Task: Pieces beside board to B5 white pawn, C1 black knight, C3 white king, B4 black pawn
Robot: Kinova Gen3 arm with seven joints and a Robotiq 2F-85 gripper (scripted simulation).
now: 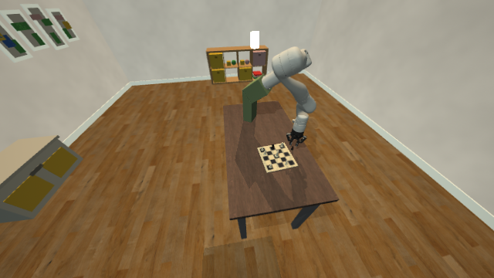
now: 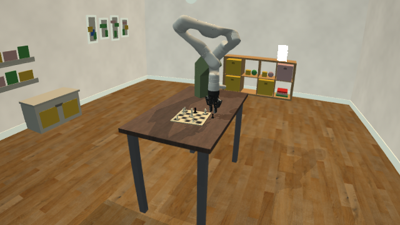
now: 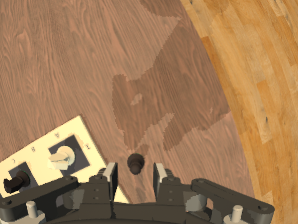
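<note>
Now: the black pawn 5 cm below my hand. Round my hand: black knight 14 cm to the right, 4 cm below, 2 cm behind; then chessboard 13 cm to the right, 6 cm below, 6 cm ahead; then white king 13 cm to the right, 6 cm ahead, 2 cm below.
</note>
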